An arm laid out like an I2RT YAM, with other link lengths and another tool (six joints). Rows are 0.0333 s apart.
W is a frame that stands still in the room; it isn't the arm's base.
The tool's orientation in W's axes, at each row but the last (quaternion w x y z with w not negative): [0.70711 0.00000 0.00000 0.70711]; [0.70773 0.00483 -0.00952 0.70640]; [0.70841 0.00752 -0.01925 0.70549]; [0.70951 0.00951 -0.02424 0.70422]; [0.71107 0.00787 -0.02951 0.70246]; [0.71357 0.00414 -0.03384 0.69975]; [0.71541 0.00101 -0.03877 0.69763]
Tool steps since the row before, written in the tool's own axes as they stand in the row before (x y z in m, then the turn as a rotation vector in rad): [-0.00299 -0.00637 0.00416 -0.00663 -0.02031 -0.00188]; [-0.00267 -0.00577 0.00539 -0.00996 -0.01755 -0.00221]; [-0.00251 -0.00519 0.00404 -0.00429 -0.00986 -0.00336]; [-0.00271 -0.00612 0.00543 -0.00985 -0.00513 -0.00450]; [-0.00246 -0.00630 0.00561 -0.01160 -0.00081 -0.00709]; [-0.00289 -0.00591 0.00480 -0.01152 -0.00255 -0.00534]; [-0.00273 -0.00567 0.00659 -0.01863 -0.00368 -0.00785]
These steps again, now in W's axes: [0.00637 -0.00299 0.00416 0.02031 -0.00663 -0.00188]; [0.00573 -0.00279 0.00537 0.01755 -0.00995 -0.00230]; [0.00511 -0.00268 0.00403 0.00990 -0.00420 -0.00336]; [0.00599 -0.00301 0.00542 0.00515 -0.00967 -0.00486]; [0.00610 -0.00283 0.00566 0.00090 -0.01122 -0.00767]; [0.00565 -0.00326 0.00488 0.00256 -0.01127 -0.00584]; [0.00524 -0.00324 0.00671 0.00366 -0.01826 -0.00869]
